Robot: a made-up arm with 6 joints. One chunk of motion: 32 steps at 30 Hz.
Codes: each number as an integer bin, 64 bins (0 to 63) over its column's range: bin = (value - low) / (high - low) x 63, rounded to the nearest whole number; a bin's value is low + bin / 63 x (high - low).
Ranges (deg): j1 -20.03..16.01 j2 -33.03..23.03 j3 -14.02..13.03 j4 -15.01..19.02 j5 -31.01..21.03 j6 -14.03..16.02
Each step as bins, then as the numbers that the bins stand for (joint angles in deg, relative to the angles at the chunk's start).
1 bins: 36 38 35 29 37 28
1 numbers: 0.56 0.78 1.01 0.65 -0.45 -0.67
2 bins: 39 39 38 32 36 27
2 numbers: 2.28 1.67 2.30 2.28 -1.27 -1.15
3 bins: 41 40 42 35 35 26
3 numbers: 3.42 2.56 4.01 3.90 -2.10 -1.63
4 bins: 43 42 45 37 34 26
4 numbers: 4.57 4.34 5.30 4.98 -2.92 -1.63
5 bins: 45 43 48 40 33 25
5 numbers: 5.71 5.23 6.59 6.60 -3.75 -2.11
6 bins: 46 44 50 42 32 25
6 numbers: 6.28 6.12 7.45 7.68 -4.58 -2.11
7 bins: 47 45 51 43 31 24
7 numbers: 6.86 7.01 7.88 8.22 -5.40 -2.58
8 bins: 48 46 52 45 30 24
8 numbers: 7.43 7.90 8.31 9.30 -6.23 -2.58
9 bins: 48 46 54 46 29 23
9 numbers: 7.43 7.90 9.17 9.84 -7.06 -3.06
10 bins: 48 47 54 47 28 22
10 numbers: 7.43 8.79 9.17 10.38 -7.88 -3.54
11 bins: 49 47 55 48 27 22
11 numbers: 8.00 8.79 9.60 10.92 -8.71 -3.54
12 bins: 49 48 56 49 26 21
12 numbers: 8.00 9.68 10.02 11.46 -9.53 -4.01
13 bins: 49 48 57 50 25 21
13 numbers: 8.00 9.68 10.45 12.00 -10.36 -4.01
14 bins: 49 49 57 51 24 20
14 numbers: 8.00 10.57 10.45 12.54 -11.19 -4.49
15 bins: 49 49 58 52 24 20
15 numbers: 8.00 10.57 10.88 13.08 -11.19 -4.49
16 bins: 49 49 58 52 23 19
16 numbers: 8.00 10.57 10.88 13.08 -12.01 -4.97
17 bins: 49 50 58 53 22 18
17 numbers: 8.00 11.46 10.88 13.62 -12.84 -5.44
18 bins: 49 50 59 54 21 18
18 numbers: 8.00 11.46 11.31 14.16 -13.66 -5.44
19 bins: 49 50 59 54 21 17
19 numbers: 8.00 11.46 11.31 14.16 -13.66 -5.92
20 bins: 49 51 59 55 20 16
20 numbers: 8.00 12.35 11.31 14.70 -14.49 -6.40
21 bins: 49 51 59 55 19 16
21 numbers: 8.00 12.35 11.31 14.70 -15.32 -6.40
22 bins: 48 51 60 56 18 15
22 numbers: 7.43 12.35 11.74 15.24 -16.14 -6.88
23 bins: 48 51 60 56 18 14
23 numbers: 7.43 12.35 11.74 15.24 -16.14 -7.35
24 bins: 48 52 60 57 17 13
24 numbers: 7.43 13.24 11.74 15.78 -16.97 -7.83
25 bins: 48 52 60 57 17 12
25 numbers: 7.43 13.24 11.74 15.78 -16.97 -8.31
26 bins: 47 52 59 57 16 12
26 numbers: 6.86 13.24 11.31 15.78 -17.79 -8.31
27 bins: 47 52 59 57 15 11
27 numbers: 6.86 13.24 11.31 15.78 -18.62 -8.78
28 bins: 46 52 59 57 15 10
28 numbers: 6.28 13.24 11.31 15.78 -18.62 -9.26
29 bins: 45 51 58 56 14 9
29 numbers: 5.71 12.35 10.88 15.24 -19.45 -9.74
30 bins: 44 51 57 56 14 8
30 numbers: 5.14 12.35 10.45 15.24 -19.45 -10.21
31 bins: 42 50 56 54 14 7
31 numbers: 4.00 11.46 10.02 14.16 -19.45 -10.69
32 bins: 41 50 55 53 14 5
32 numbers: 3.42 11.46 9.60 13.62 -19.45 -11.65
